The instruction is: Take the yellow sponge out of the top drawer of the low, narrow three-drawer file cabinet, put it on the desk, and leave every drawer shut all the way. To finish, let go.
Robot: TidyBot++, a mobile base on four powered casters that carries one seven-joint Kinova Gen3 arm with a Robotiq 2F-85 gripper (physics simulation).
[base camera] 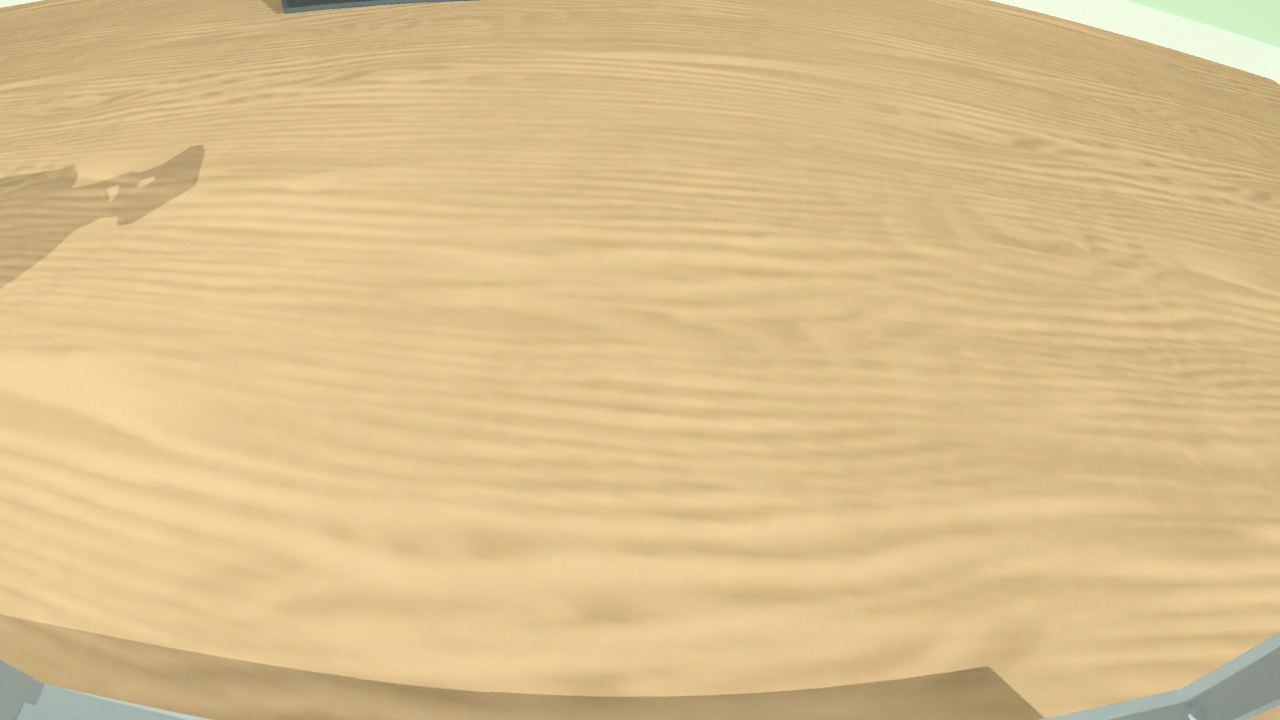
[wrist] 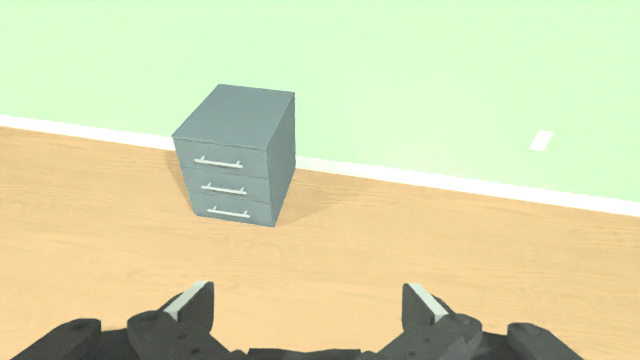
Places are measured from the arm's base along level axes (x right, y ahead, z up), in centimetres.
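Pixels of known places: gripper, fingertip midpoint: (wrist: pixel 308 303).
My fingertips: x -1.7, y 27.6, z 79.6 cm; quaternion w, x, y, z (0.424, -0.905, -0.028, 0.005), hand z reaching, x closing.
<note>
Ahead of a thing's pixels: the offset from my fingertips to its top centre. Level surfaces: height alone.
The low, narrow file cabinet {dy +134.6, dx -43.1, dz -67.3 cm} (base camera: pixel 380 4) (wrist: pixel 230 117) is blue-grey and stands against the wall, left of the middle in the wrist view. Its three drawers, the top drawer (wrist: pixel 250 159), the middle drawer (wrist: pixel 257 185) and the bottom drawer (wrist: pixel 262 207), look shut, each with a pale bar handle. In the base camera view a low strip of the cabinet shows at the top edge. My gripper (wrist: pixel 308 303) is open, with nothing between its fingers, and is well away from the cabinet. The yellow sponge and the desk do not show in either view.
A light green wall (wrist: pixel 425 90) with a white baseboard (wrist: pixel 450 184) runs behind the cabinet. A white wall outlet {dy +143.9, dx +109.8, dz -73.5 cm} (wrist: pixel 541 140) is to the right. Wooden floor {dz -119.3 cm} (base camera: pixel 626 358) (wrist: pixel 125 250) stretches in front of the cabinet. The arm's shadow falls on the floor at left in the base camera view.
</note>
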